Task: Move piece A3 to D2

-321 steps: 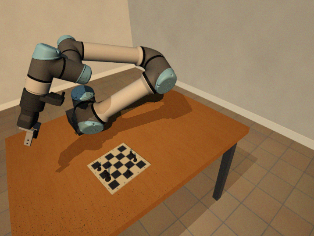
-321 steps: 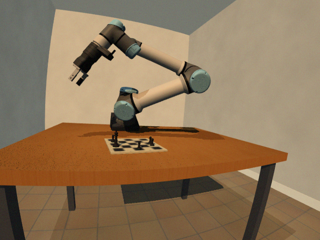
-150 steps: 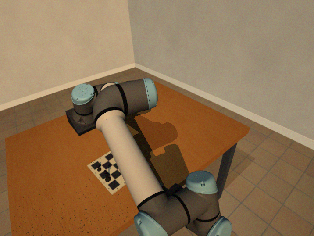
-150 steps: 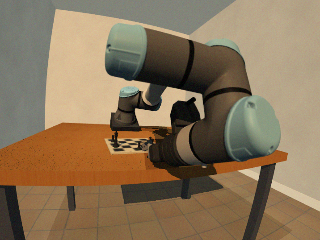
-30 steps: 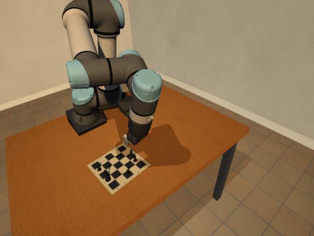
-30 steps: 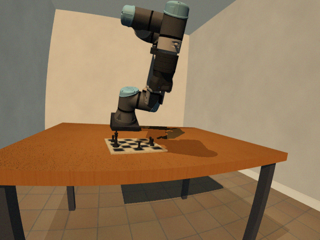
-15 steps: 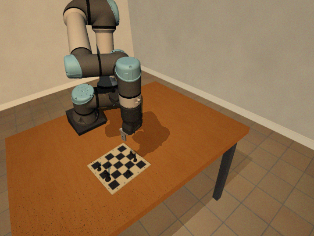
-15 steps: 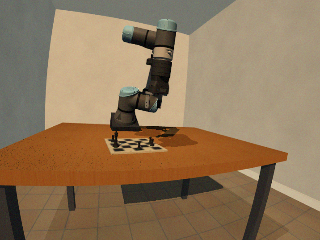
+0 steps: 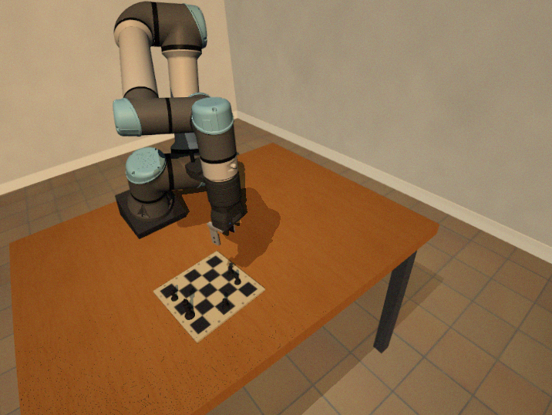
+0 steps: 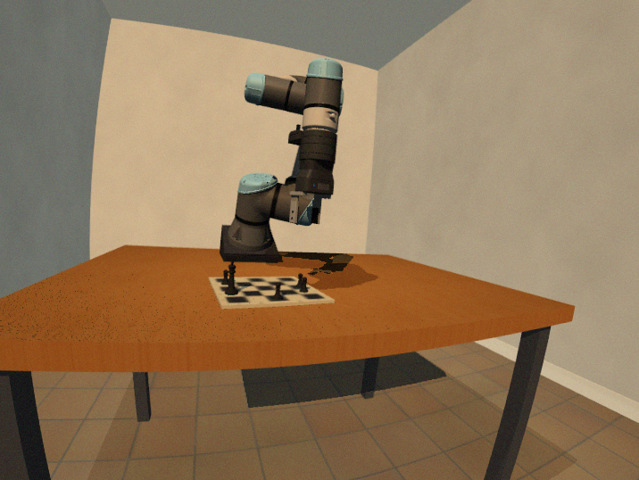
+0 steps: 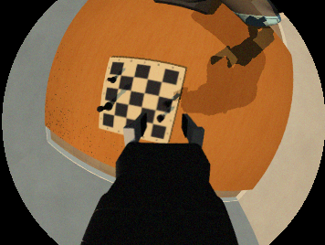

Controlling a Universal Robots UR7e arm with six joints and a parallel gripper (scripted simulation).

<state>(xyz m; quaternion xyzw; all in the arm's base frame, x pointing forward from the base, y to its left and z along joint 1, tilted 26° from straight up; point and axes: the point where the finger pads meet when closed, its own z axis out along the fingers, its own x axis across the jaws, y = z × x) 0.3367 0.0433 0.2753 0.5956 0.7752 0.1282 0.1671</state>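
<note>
Now: the chessboard 160 mm below my hand and 80 mm to the right of it. Round my hand: tall chess piece: 160 mm to the right, 130 mm below, 40 mm ahead.
</note>
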